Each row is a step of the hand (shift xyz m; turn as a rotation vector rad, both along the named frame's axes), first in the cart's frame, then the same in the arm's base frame.
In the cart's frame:
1: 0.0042 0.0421 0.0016 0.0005 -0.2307 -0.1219
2: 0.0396 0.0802 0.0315 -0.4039 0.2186 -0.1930
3: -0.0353 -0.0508 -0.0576 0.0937 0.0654 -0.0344
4: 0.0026 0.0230 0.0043 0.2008 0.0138 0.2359
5: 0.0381 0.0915 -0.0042 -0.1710 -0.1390 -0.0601
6: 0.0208 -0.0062 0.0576 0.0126 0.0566 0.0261
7: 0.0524 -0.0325 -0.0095 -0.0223 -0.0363 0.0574
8: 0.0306 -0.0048 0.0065 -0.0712 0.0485 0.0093
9: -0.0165 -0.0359 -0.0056 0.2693 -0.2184 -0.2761
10: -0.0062 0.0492 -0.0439 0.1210 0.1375 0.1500
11: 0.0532 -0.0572 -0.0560 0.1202 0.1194 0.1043
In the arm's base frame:
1: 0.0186 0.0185 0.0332 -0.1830 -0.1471 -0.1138
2: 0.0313 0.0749 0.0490 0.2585 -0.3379 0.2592
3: -0.0350 -0.0764 -0.0096 -0.0495 0.0735 0.0799
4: 0.0120 0.0122 0.0162 0.0121 0.2886 -0.1127
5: 0.0171 0.0576 0.0790 0.0096 -0.2100 -0.0893
6: 0.0168 0.0460 -0.0374 0.0344 0.0435 0.0311
7: -0.0556 0.0230 -0.0166 0.0302 0.0031 -0.0647
8: -0.0186 0.0250 -0.0054 0.0755 -0.0318 0.0282
9: -0.0099 -0.0278 -0.0268 -0.4423 -0.0275 0.0072
10: 0.0025 -0.0126 0.0650 0.0745 0.2225 0.0314
11: -0.0950 -0.0111 -0.0090 0.0398 0.1900 0.0437

